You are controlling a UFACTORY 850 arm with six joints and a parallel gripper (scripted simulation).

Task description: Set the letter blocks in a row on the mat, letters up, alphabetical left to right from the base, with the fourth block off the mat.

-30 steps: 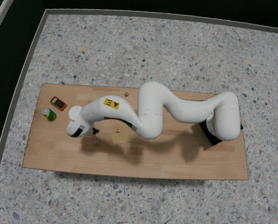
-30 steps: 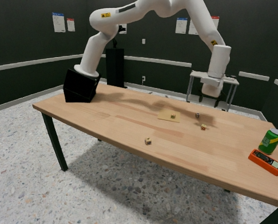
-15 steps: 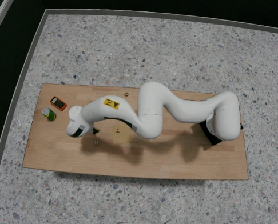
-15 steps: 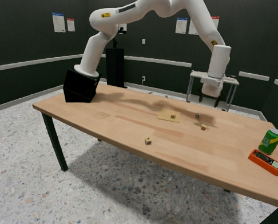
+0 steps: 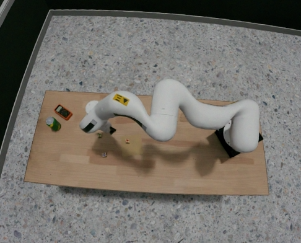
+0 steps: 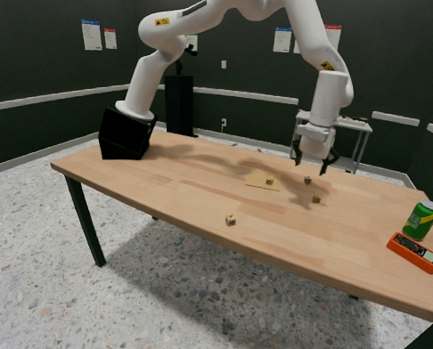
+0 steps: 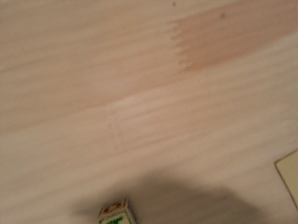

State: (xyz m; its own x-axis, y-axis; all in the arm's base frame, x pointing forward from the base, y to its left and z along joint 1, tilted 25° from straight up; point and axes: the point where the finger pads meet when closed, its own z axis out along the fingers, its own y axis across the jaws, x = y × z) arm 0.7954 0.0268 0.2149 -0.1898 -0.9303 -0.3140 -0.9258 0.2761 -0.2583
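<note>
Right now the tan mat is 170 mm behind my hand, 40 mm to the left of it and 120 mm below it. From my hand the other things lie so: green can (380 mm ahead, 60 mm below); then orange meter (360 mm ahead, 110 mm to the right, 110 mm below).
</note>
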